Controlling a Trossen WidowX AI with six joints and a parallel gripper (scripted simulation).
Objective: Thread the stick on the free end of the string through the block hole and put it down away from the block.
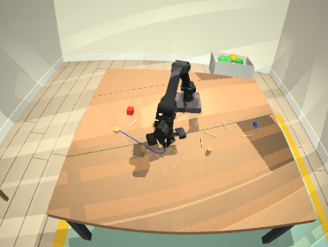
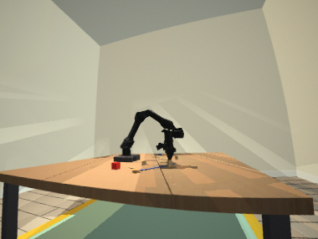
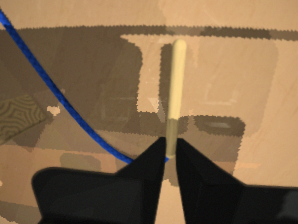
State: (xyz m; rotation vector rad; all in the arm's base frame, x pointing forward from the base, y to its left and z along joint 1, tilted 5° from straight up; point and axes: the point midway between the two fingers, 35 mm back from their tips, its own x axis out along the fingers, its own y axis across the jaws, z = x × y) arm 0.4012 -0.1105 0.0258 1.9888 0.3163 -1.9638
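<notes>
The wooden block is 160 mm behind my gripper tip and 60 mm to the right of it. Round my gripper tip: round wooden button: 100 mm behind, 280 mm to the right; thin wooden stick: 10 mm behind, 10 mm to the right; red cube: 260 mm behind, 230 mm to the right, 10 mm above.
</notes>
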